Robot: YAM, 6 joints.
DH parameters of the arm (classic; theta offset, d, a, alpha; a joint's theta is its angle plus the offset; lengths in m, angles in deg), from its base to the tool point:
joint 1: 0 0.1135 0.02 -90
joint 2: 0 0 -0.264 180
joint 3: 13.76 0 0.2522 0
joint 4: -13.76 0 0.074 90
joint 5: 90 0 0 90
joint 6: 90 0.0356 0 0
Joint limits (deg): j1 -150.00..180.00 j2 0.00..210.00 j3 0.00..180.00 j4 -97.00..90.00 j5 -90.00..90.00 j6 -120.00..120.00
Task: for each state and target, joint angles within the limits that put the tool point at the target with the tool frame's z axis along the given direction. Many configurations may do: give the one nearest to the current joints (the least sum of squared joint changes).
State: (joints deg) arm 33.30 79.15 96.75 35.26 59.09 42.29
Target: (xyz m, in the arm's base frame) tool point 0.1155 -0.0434 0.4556 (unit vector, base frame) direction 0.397 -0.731 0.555
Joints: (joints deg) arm -9.73 40.57 49.28 38.44 40.80 42.29
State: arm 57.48 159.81 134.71 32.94 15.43 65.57
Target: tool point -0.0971 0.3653 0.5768 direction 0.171 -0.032 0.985
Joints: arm 105.73 127.16 148.24 73.40 8.97 65.57
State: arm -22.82 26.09 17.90 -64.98 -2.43 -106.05
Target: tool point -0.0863 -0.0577 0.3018 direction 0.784 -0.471 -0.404
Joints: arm 19.72 0.12 62.13 -96.91 45.07 -106.05
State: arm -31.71 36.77 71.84 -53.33 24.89 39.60
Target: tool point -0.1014 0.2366 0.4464 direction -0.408 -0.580 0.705
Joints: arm -71.34 0.13 91.38 -31.97 34.90 39.60
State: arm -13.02 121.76 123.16 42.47 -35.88 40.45
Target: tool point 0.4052 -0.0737 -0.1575 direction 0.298 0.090 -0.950
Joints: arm -11.03 166.16 87.02 5.29 -8.36 40.45
